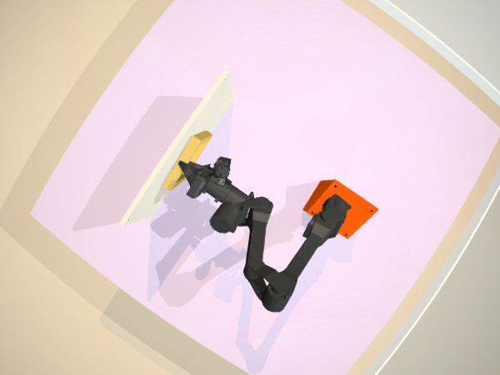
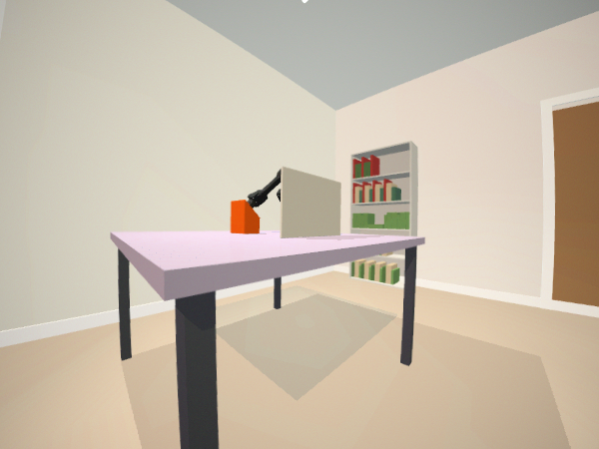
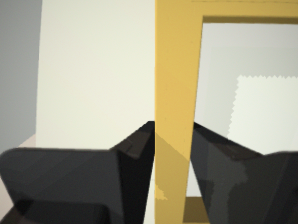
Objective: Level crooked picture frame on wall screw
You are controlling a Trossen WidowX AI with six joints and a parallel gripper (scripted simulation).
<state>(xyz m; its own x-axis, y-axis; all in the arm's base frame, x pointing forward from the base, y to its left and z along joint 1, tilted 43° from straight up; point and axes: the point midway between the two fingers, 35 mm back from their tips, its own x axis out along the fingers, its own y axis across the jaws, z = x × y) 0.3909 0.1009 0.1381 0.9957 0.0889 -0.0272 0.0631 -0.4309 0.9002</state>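
My gripper tip is now 50 mm above the picture frame and 10 mm to the left of it. The rest, counted from my gripper tip: wall panel (60 mm below, 20 mm to the right, 10 mm ahead).
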